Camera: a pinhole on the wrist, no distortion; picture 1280 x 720 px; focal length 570.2 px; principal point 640.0 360.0 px. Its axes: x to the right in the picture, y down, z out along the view. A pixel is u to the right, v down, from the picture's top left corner.
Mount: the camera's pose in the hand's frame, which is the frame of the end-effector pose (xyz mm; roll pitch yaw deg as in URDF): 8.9 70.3 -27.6 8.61 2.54 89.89
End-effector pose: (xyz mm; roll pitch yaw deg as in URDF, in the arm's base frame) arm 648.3 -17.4 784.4 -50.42 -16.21 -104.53
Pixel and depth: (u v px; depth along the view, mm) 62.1 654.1 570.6
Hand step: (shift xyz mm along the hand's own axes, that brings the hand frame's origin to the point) -197.7 -480.1 605.7
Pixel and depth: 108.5 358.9 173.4
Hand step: 34.9 -83.6 150.8
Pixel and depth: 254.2 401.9 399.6
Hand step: 39.2 -182.2 383.5
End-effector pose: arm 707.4 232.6 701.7 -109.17 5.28 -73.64
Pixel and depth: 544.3 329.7 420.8
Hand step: 93.9 17.9 387.8
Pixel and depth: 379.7 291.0 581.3
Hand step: 165.0 -170.1 547.8
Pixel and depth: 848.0 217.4 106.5
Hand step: 51.3 113.5 71.9
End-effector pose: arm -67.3 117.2 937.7 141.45 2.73 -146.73
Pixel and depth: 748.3 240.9 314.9
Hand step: 121.2 143.2 271.0
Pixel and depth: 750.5 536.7 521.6
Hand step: -72.6 195.4 507.3
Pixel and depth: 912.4 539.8 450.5
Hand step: -63.7 306.1 429.1
